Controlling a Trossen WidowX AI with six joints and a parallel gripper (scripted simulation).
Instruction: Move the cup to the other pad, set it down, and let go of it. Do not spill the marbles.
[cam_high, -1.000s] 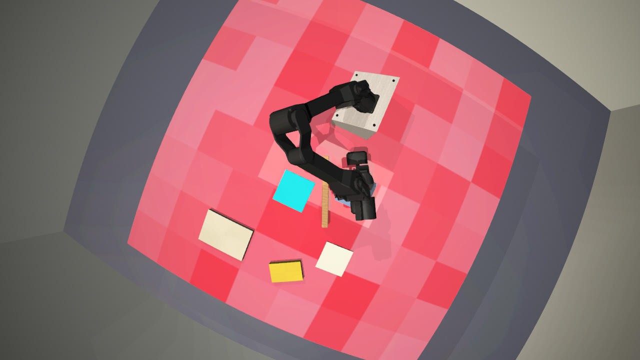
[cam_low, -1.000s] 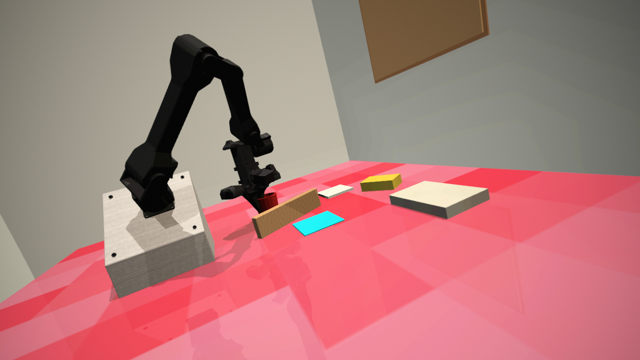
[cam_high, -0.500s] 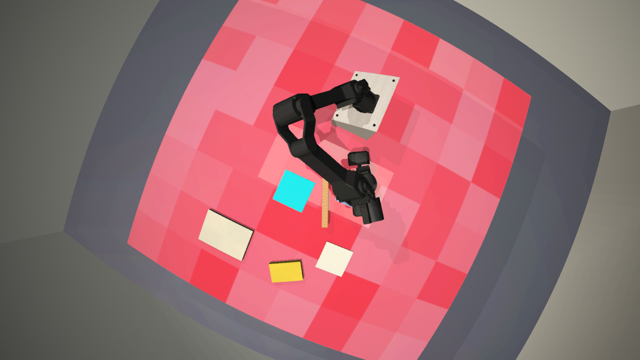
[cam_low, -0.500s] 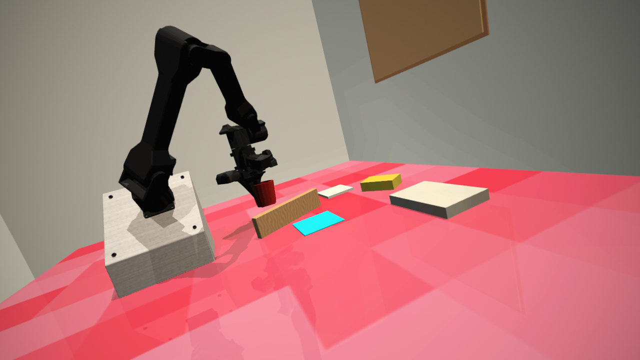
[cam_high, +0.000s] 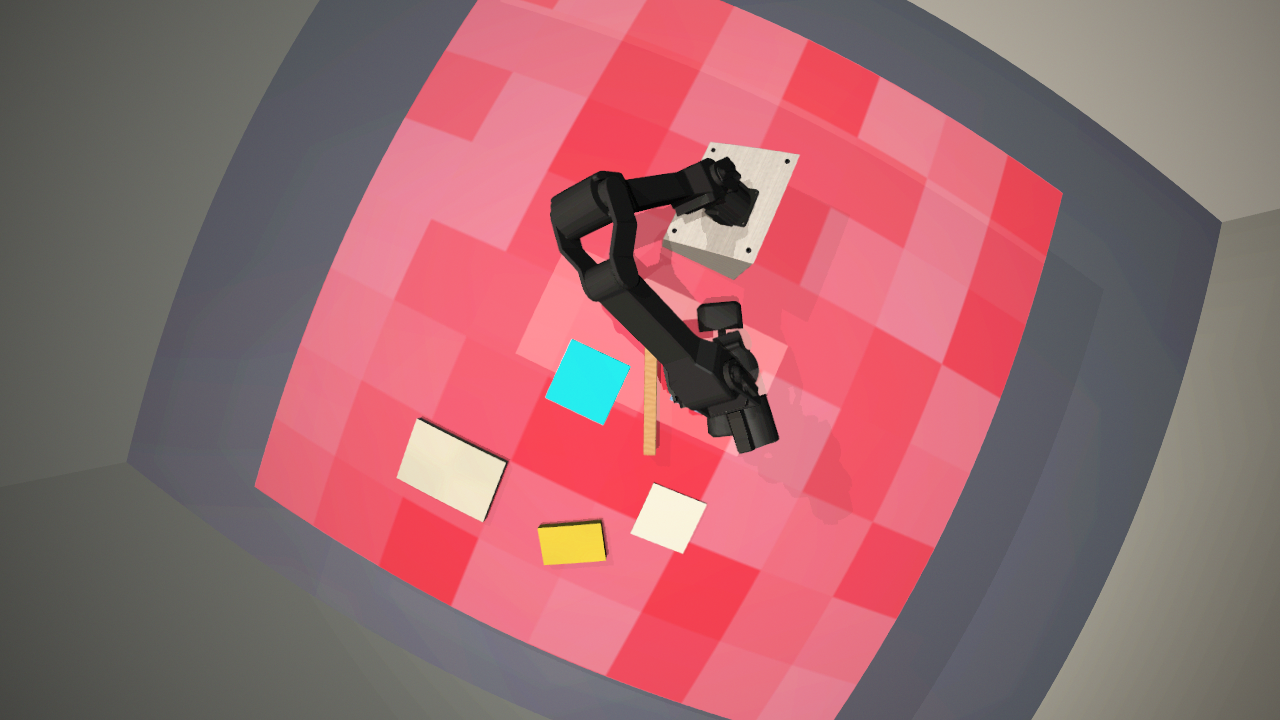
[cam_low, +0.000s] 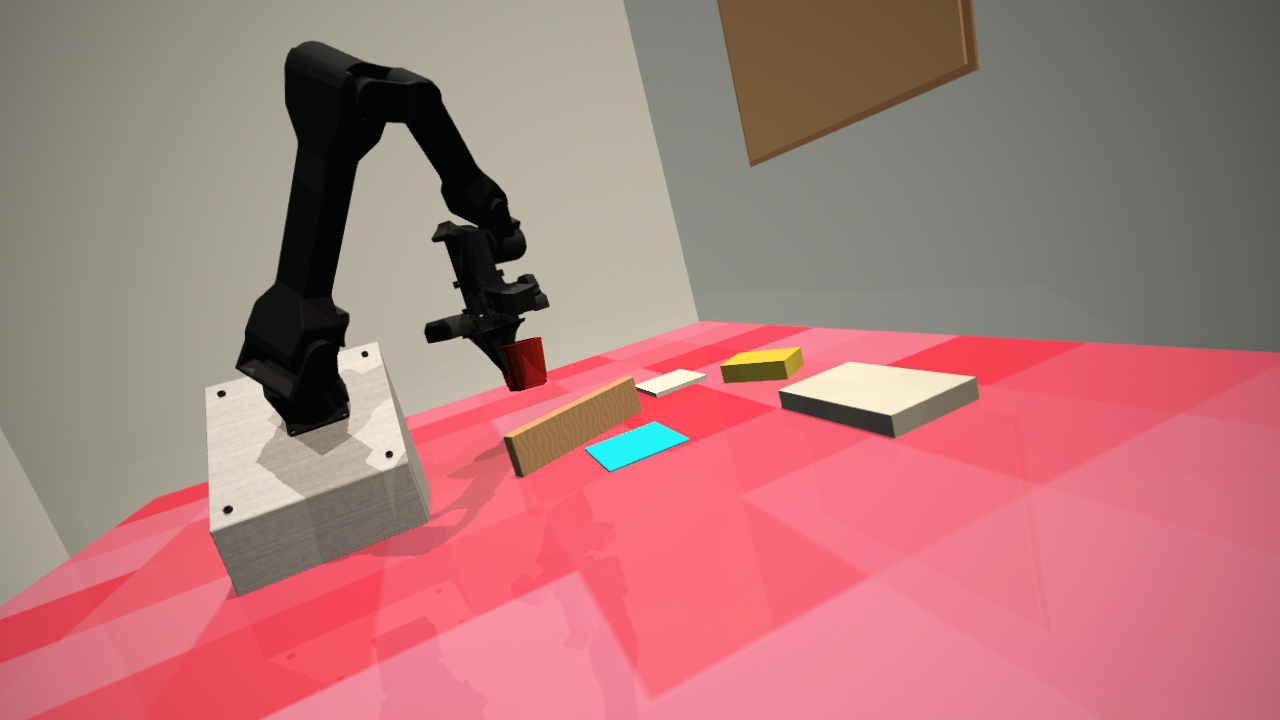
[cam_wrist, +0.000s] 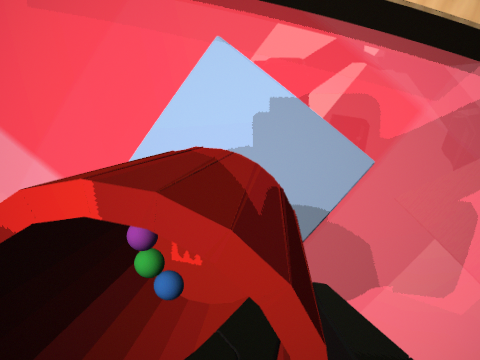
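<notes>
Now: the green marble 30 mm to the left of my gripper tip, 30 mm ahead of it and 20 mm below it. Also, from my gripper tip: dark red cup: 30 mm ahead, 10 mm to the left; blue marble: 30 mm to the left, 20 mm below, 20 mm ahead; purple marble: 40 mm ahead, 20 mm to the left, 20 mm below.
</notes>
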